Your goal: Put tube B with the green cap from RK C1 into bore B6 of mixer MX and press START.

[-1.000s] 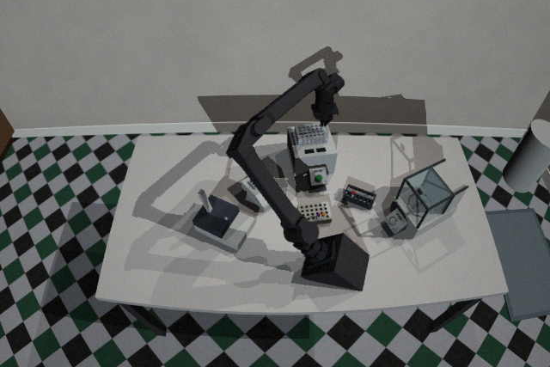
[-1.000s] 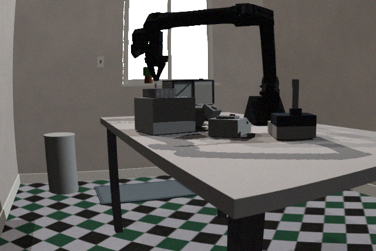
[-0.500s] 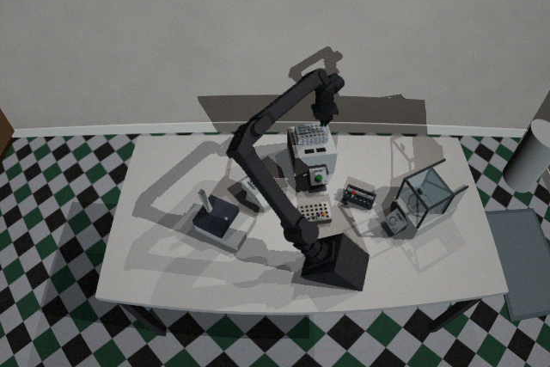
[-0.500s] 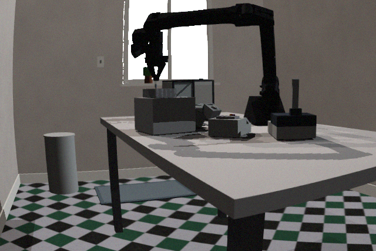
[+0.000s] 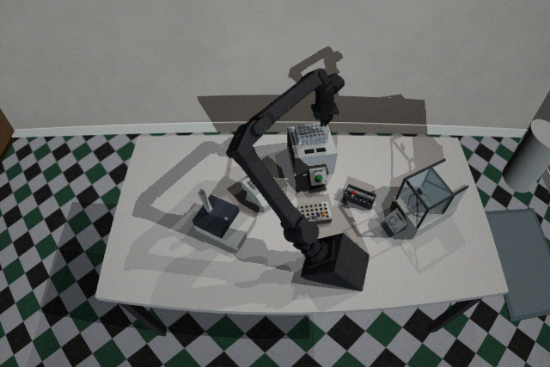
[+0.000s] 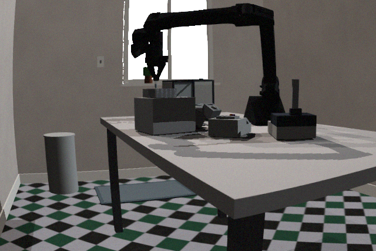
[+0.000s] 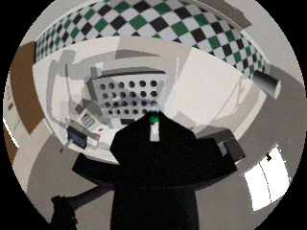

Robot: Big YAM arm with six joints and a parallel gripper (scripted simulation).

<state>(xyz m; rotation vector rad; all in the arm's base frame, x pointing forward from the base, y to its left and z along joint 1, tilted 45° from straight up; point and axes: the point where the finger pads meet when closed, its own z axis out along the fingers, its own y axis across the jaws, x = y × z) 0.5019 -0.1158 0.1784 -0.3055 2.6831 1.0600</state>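
Now: the tube B 20 mm below my hand. Round my hand: bore block: 60 mm below, 50 mm to the left; then green start key: 170 mm behind, 140 mm below; then magnet block MG: 210 mm behind, 190 mm below, 180 mm to the right.
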